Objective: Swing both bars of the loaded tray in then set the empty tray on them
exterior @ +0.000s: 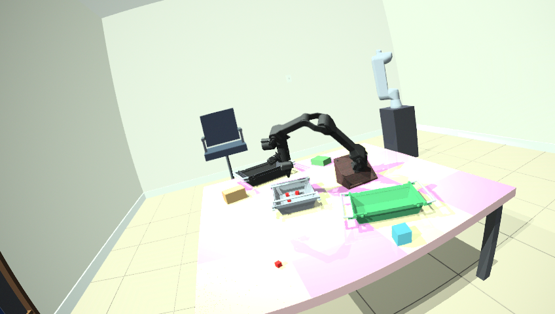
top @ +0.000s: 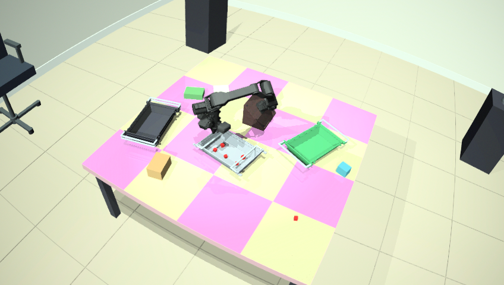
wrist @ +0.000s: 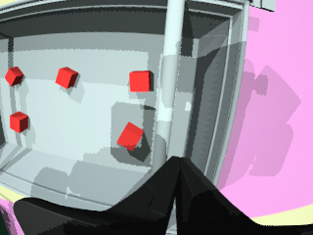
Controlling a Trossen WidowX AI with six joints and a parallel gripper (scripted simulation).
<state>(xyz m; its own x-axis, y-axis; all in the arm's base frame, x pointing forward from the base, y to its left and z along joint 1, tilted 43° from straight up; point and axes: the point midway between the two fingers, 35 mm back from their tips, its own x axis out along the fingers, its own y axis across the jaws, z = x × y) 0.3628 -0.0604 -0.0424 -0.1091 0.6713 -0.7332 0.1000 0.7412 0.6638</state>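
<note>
The green tray lies 300 mm behind my gripper tip, 450 mm to the left of it and 40 mm below it. From my gripper tip the other things lie so: orange block (300 mm ahead, 110 mm to the right, 60 mm below); then green block (280 mm behind, 370 mm to the right, 70 mm below); then white card (420 mm behind, 250 mm to the right, 90 mm below).
</note>
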